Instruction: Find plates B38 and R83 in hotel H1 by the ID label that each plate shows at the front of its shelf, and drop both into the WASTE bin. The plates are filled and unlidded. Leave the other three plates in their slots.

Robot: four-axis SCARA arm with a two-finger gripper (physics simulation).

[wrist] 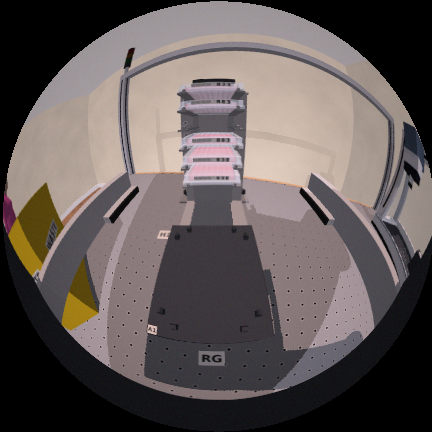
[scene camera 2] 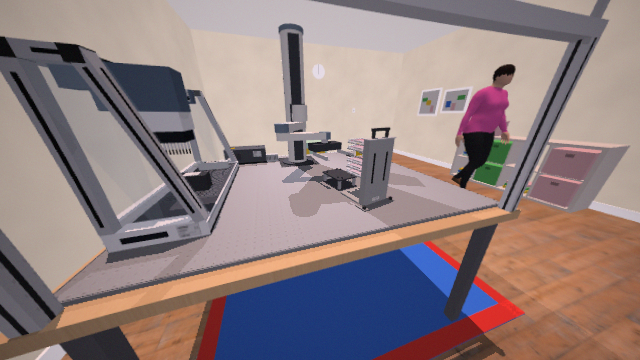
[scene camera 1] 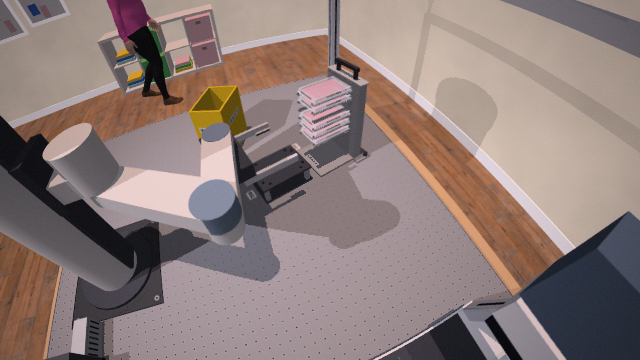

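Where they show: gripper, between the fingertips: (wrist: 218, 175) (scene camera 2: 340, 156) (scene camera 1: 281, 139); arm's base, origin of its link: (scene camera 2: 297, 162) (scene camera 1: 120, 269).
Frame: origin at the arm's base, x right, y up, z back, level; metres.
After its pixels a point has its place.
Observation:
Hotel H1 (scene camera 1: 359, 117) {y 0.183, x -0.118, z -0.831 m} (scene camera 2: 376, 170) {y 0.168, x -0.175, z -0.837 m} (wrist: 205, 194) {y 0.036, x -0.203, z -0.800 m} is a grey upright rack. Five pink-filled, unlidded plates lie in it: a top plate (wrist: 211, 93) {y 0.266, x -0.162, z -0.712 m}, a second plate (wrist: 211, 107) {y 0.237, x -0.153, z -0.680 m}, then an empty slot, a third plate (wrist: 212, 140) {y 0.189, x -0.152, z -0.682 m}, a fourth plate (wrist: 211, 152) {y 0.166, x -0.161, z -0.709 m} and a bottom plate (wrist: 212, 171) {y 0.138, x -0.157, z -0.698 m}. Their ID labels show in the wrist view but are too blurred to read surely. My gripper (scene camera 1: 283, 141) {y 0.173, x -0.124, z -0.593 m} (wrist: 218, 175) {y 0.173, x -0.124, z -0.593 m} is open and empty, facing the hotel, apart from the plates. The yellow WASTE bin (scene camera 1: 239, 121) {y 0.090, x -0.390, z -0.501 m} (wrist: 35, 215) {y 0.186, x -0.343, z -0.475 m} stands beside it, on the left in the wrist view.
A low dark stand (scene camera 1: 287, 176) {y 0.073, x -0.078, z -0.585 m} (scene camera 2: 339, 175) {y 0.073, x -0.118, z -0.600 m} (wrist: 212, 280) {y 0.073, x -0.123, z -0.561 m} lies below the fingers, in front of the hotel, by the RG label (wrist: 211, 358) {y 0.013, x -0.104, z -0.468 m}. A framed pipetting machine (scene camera 1: 590, 280) {y 0.475, x 0.484, z -0.698 m} (scene camera 2: 145, 95) {y 0.430, x 0.534, z -0.778 m} stands at the table's other side. A person (scene camera 1: 137, 30) (scene camera 2: 484, 120) is beyond the table.

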